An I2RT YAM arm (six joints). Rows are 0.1 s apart.
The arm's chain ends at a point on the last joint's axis. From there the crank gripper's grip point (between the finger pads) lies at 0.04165 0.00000 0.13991 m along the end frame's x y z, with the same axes.
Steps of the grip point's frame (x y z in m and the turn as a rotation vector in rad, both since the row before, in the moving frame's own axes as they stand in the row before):
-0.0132, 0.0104, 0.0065, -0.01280, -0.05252, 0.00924
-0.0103, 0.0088, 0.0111, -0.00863, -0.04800, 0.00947
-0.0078, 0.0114, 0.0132, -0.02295, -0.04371, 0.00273
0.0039, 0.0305, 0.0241, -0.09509, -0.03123, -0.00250
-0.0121, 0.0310, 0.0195, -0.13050, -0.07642, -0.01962
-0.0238, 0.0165, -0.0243, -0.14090, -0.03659, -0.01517
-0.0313, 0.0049, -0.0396, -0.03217, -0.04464, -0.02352
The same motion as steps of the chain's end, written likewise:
-0.0058, 0.0082, 0.0045, -0.01280, -0.05252, 0.00924
-0.0035, 0.0072, 0.0093, -0.00863, -0.04800, 0.00947
-0.0016, 0.0081, 0.0116, -0.02295, -0.04371, 0.00273
0.0083, 0.0173, 0.0235, -0.09509, -0.03123, -0.00250
-0.0015, 0.0133, 0.0179, -0.13050, -0.07642, -0.01962
-0.0188, -0.0027, -0.0244, -0.14090, -0.03659, -0.01517
-0.0251, 0.0013, -0.0413, -0.03217, -0.04464, -0.02352

